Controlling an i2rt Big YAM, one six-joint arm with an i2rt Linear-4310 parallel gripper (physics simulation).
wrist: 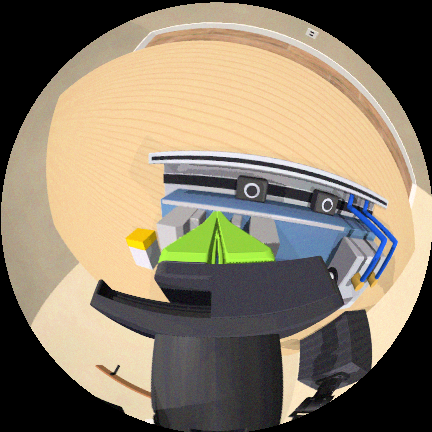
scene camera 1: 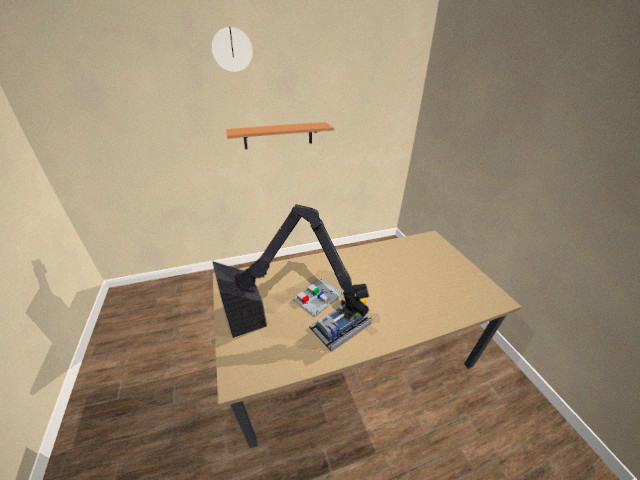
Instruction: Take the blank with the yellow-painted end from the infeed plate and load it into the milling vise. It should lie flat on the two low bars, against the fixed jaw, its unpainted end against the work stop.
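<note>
The blank with the yellow-painted end (scene camera 1: 363, 300) (wrist: 142, 248) is on the table beside the vise, apart from the gripper; whether it stands or lies is hard to tell. The milling vise (scene camera 1: 351, 334) (wrist: 305, 242) has a blue body and grey jaws. My gripper (scene camera 1: 357, 314) (wrist: 216, 217) is shut and empty. Its green fingertips are low over the vise, seen between the grey jaw (wrist: 175, 226) on the left and the grey block (wrist: 265, 234) on the right in the wrist view. The fingers hide much of the two low bars. The infeed plate (scene camera 1: 315, 309) is behind the vise.
Blanks with red (scene camera 1: 305, 299), green (scene camera 1: 315, 291) and blue (scene camera 1: 321, 295) ends are on the infeed plate. Blue pipes (wrist: 387, 242) rise at the vise's right end in the wrist view. A slotted rail (wrist: 260, 162) runs along the vise's far side there.
</note>
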